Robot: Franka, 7 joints.
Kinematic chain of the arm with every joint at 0, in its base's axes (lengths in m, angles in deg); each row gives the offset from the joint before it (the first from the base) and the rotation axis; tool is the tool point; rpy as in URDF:
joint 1: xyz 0 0 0.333 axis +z
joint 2: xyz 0 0 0 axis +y
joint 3: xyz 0 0 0.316 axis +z
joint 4: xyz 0.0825 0 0 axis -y
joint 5: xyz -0.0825 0 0.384 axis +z
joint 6: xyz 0 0 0 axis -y
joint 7: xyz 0.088 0 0 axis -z
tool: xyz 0 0 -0.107 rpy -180 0 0
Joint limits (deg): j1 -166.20..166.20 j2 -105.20..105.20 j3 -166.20..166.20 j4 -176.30..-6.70 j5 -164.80..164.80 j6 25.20..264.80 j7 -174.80..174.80
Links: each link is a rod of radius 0.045 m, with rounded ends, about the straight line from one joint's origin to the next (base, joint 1, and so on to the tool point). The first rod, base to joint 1, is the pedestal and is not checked.
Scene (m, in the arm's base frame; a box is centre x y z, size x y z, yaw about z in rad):
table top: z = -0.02
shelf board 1: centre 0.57 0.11 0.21 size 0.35 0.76 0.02 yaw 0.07
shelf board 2: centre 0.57 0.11 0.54 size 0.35 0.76 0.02 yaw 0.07
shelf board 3: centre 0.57 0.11 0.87 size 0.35 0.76 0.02 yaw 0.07
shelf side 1: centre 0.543 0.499 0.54 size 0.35 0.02 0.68 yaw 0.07
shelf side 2: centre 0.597 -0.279 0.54 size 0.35 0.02 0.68 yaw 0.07
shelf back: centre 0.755 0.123 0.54 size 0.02 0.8 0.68 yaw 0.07
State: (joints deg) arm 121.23 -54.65 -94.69 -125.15 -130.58 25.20 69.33
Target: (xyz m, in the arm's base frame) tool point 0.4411 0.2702 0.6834
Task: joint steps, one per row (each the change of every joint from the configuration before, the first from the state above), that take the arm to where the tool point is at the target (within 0.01 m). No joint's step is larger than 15 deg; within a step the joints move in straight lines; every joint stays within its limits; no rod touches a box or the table.
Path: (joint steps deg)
1: -11.18 -3.10 10.28 -12.79 4.06 0.00 0.00
2: -11.18 -3.11 10.28 -12.79 4.06 0.00 0.00
3: -11.18 -3.10 10.27 -12.78 4.06 0.00 0.00
4: -11.19 -3.10 10.28 -12.79 4.06 0.00 0.00
5: 14.34 4.36 3.53 10.10 -6.25 0.00 0.00
6: 14.33 4.36 3.52 10.09 -6.26 0.00 0.00
7: 14.33 4.36 3.52 10.10 -6.25 0.00 0.00
8: 14.33 4.36 3.53 10.10 -6.25 0.00 0.00
9: 2.96 4.43 -11.26 9.67 -0.73 4.60 0.00
10: 2.95 4.42 -11.26 9.68 -0.72 4.60 0.00
11: 2.96 4.43 -11.25 9.67 -0.72 4.60 0.00

